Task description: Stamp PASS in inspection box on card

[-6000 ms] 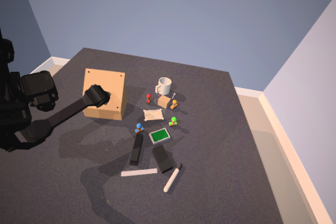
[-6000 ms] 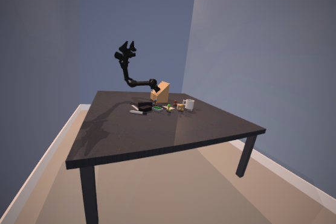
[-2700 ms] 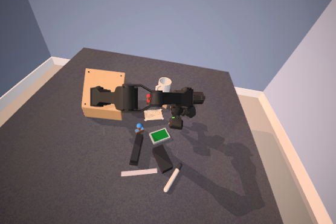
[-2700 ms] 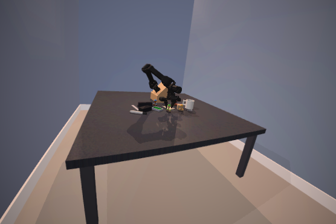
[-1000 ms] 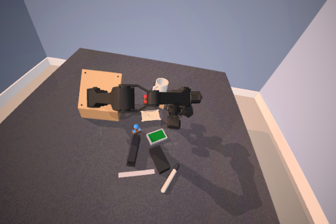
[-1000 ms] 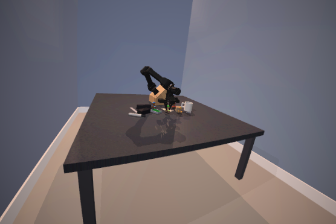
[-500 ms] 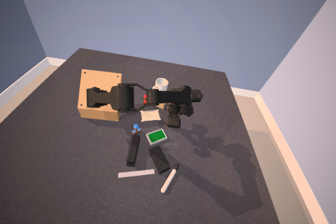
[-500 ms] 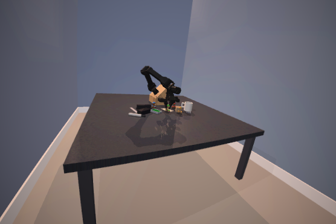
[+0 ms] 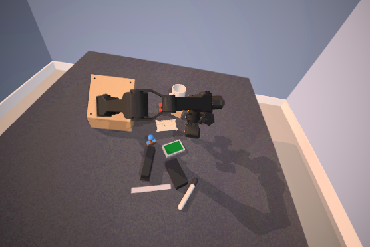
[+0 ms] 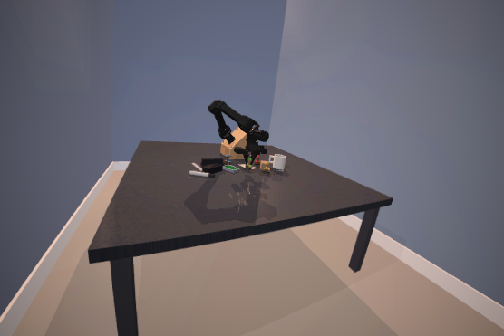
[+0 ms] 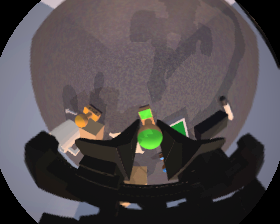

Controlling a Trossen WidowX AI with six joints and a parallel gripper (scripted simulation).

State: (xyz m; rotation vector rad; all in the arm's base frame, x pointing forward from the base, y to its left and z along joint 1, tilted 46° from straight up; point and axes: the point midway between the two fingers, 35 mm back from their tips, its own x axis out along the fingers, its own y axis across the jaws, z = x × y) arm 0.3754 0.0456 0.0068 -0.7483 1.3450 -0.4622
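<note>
Now: gripper tip 60 mm past the green ink pad, 90 mm to the left of it and 50 mm above it. Round my gripper tip: white card: 120 mm behind, 40 mm to the left, 50 mm below; then orange-knobbed stamp: 20 mm behind, 130 mm to the left, 30 mm below; then green-knobbed stamp: right at my gripper tip.
</note>
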